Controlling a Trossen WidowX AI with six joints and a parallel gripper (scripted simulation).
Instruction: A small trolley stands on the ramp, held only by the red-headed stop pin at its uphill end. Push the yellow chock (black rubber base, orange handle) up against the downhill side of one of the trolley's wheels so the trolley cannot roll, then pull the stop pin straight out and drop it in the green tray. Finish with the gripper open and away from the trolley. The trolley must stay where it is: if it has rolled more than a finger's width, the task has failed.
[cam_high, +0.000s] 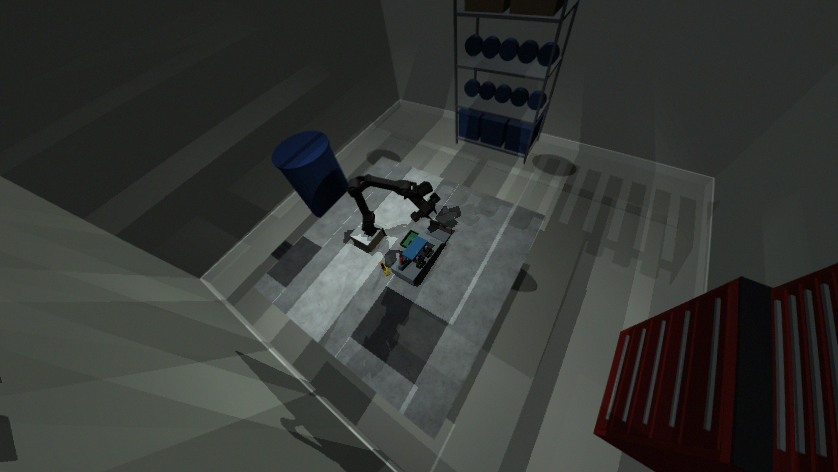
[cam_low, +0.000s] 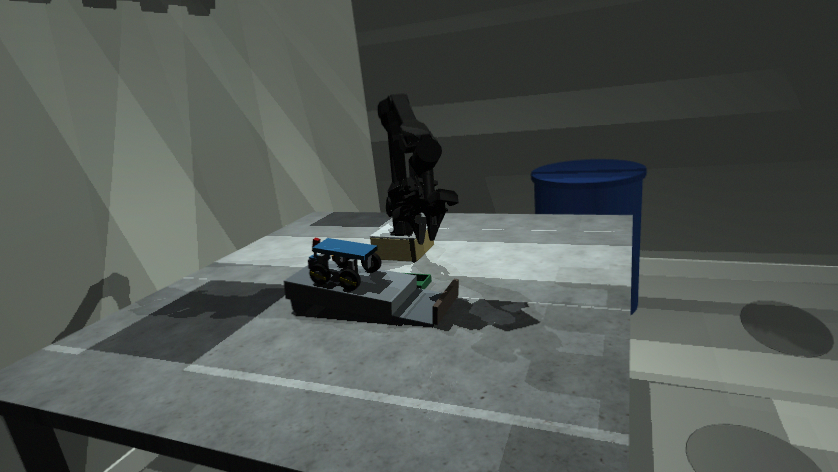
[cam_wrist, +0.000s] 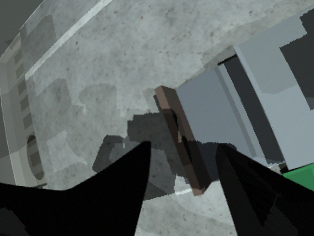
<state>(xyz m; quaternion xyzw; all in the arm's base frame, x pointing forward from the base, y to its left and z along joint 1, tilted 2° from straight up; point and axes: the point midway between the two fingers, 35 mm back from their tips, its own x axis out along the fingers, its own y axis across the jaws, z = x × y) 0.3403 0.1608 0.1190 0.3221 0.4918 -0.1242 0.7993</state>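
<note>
My gripper tip is 60 mm past the red-headed stop pin, 310 mm to the left of it and 40 mm above it. From my gripper tip the other things lie so: brown stop board (20 mm ahead, 40 mm to the left, 140 mm below); trolley (20 mm behind, 220 mm to the right, 60 mm below); green tray (130 mm behind, 100 mm to the right, 180 mm below).
</note>
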